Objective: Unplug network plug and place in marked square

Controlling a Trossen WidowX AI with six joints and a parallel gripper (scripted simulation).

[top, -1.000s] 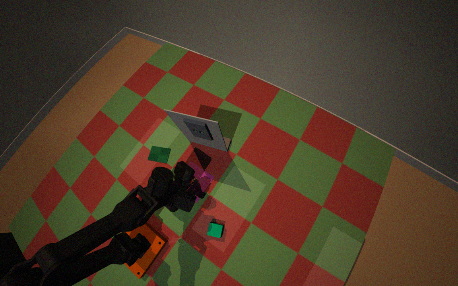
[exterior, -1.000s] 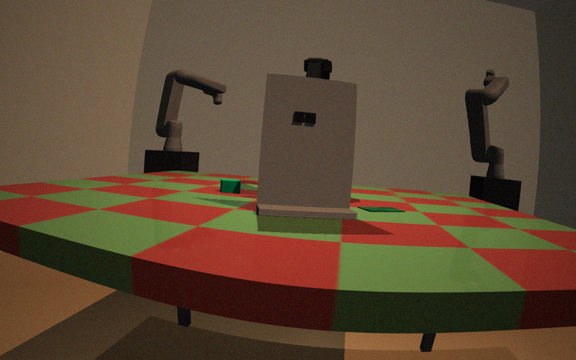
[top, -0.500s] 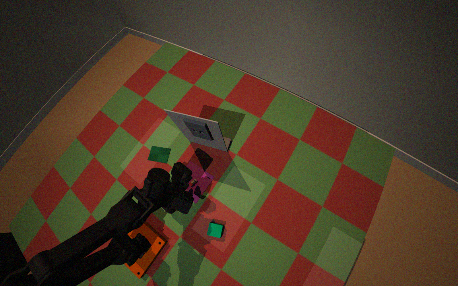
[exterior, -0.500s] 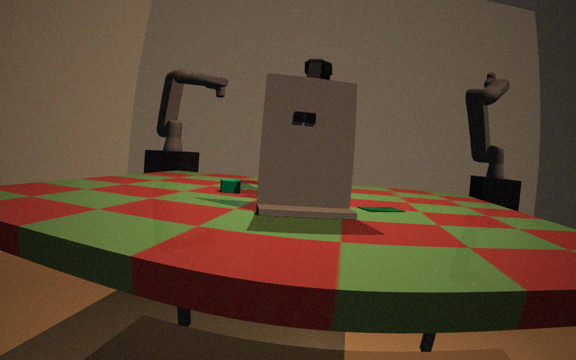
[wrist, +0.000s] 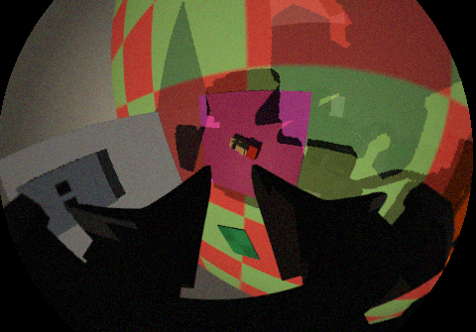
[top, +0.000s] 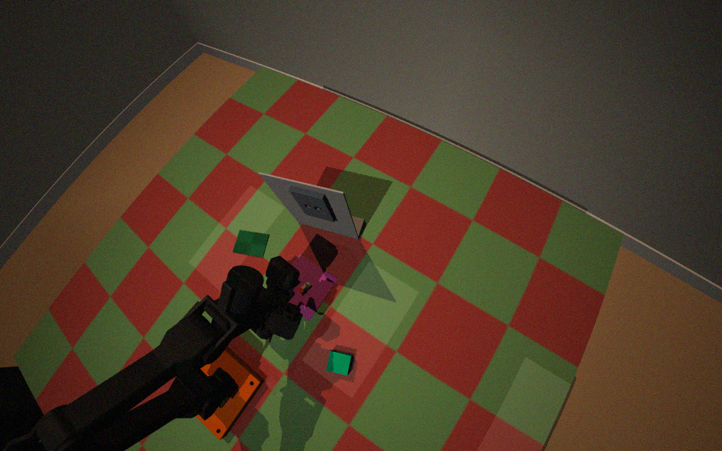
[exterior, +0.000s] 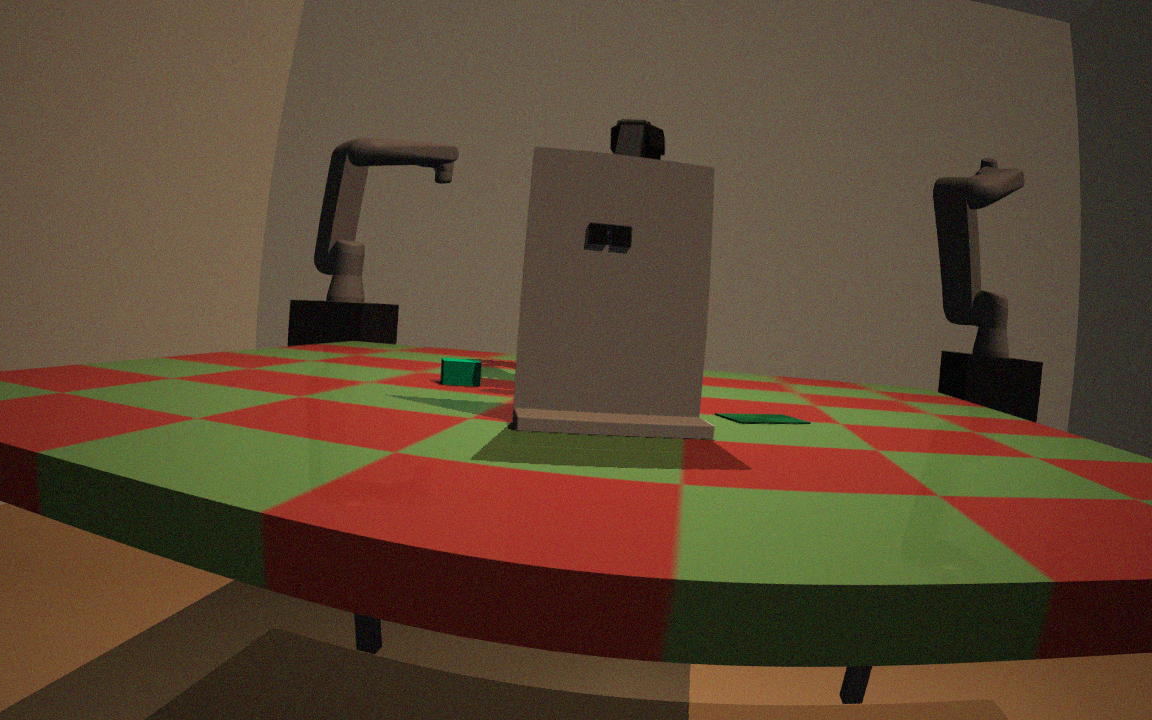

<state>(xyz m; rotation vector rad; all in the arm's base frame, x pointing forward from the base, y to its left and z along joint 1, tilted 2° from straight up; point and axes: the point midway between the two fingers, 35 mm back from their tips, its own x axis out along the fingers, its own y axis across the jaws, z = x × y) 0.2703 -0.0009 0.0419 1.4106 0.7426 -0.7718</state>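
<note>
Right now my gripper tip is 40 mm above the magenta marked square and 10 mm short of it. The rest, counted from my gripper tip: flat green patch 190 mm to the left, 40 mm below, 10 mm ahead; grey upright panel 170 mm ahead, 70 mm above, 40 mm to the left; green cube 180 mm to the right, 70 mm behind, 30 mm below.
</note>
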